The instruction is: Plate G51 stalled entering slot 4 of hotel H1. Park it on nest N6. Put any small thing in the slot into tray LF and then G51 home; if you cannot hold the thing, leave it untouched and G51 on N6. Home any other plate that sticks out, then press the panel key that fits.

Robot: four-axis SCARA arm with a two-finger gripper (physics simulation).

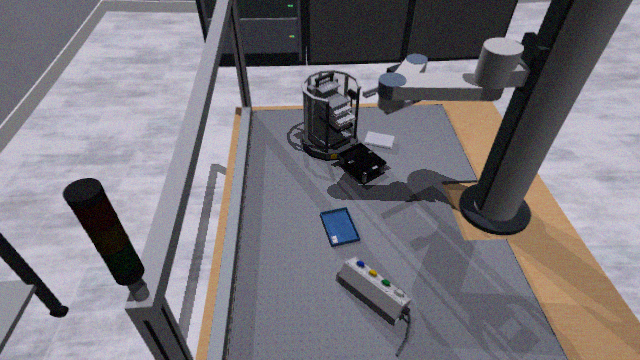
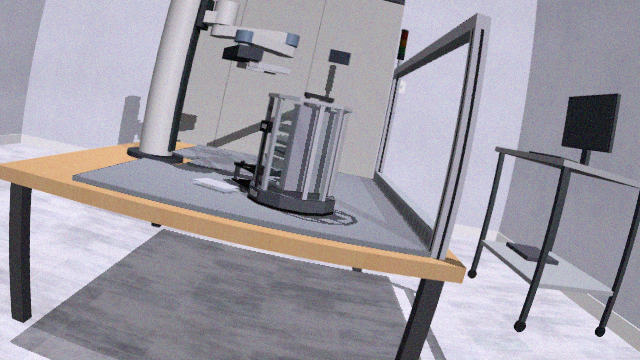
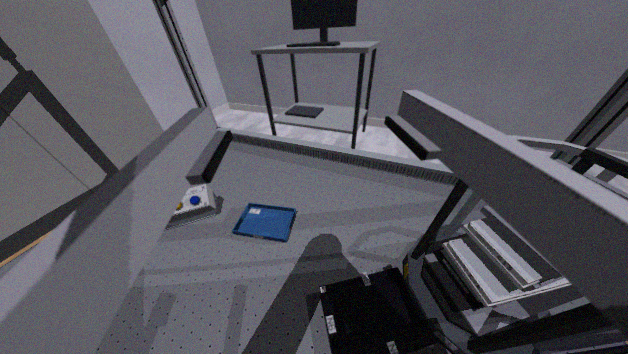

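Where they show: gripper, fingertip midpoint: [image 1: 374, 102] [image 2: 282, 71] [image 3: 309, 113]; arm's base, link origin: [image 1: 493, 209] [image 2: 154, 157].
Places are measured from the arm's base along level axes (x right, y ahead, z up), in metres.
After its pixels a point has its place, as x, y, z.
Observation:
My gripper [image 1: 371, 93] @[0.151, 0.472, 0.406] [image 2: 270, 69] @[0.151, 0.472, 0.406] [image 3: 309, 113] @[0.151, 0.472, 0.406] is open and empty, its fingers well apart. It hangs high, beside and above hotel H1 [image 1: 312, 150] @[0.331, 0.680, 0.051] [image 2: 320, 155] @[0.526, 0.656, 0.174] [image 3: 440, 220] @[0.316, 0.614, 0.192]. Two light plates [image 1: 343, 118] @[0.352, 0.550, 0.199] [image 3: 505, 252] @[0.367, 0.548, 0.234] show one above the other at the hotel's open side; I cannot read which is G51 or see any small thing in slot 4. Black nest N6 [image 1: 362, 162] @[0.218, 0.479, 0.072] [image 3: 375, 310] @[0.250, 0.480, 0.073] stands at the hotel's foot, with no plate visible on it. Blue tray LF [image 1: 340, 226] @[-0.067, 0.594, 0.015] [image 3: 267, 222] @[-0.067, 0.598, 0.015] looks empty. The key panel [image 1: 372, 291] @[-0.376, 0.527, 0.076] [image 3: 195, 207] @[-0.268, 0.537, 0.064] has blue, yellow, green and white keys.
A flat white piece [image 1: 380, 139] @[0.420, 0.368, 0.027] [image 2: 215, 185] @[0.454, 0.378, 0.026] lies on the mat near the nest and hotel. The arm's column [image 1: 520, 125] @[-0.042, 0.062, 0.433] [image 2: 165, 85] @[0.073, 0.018, 0.294] stands on the table. A framed clear screen [image 1: 187, 150] @[-0.331, 0.976, 0.620] [image 2: 462, 125] @[0.700, 0.969, 0.327] runs along one table edge. The panel's cable [image 1: 407, 332] @[-0.480, 0.435, 0.019] trails across the mat.

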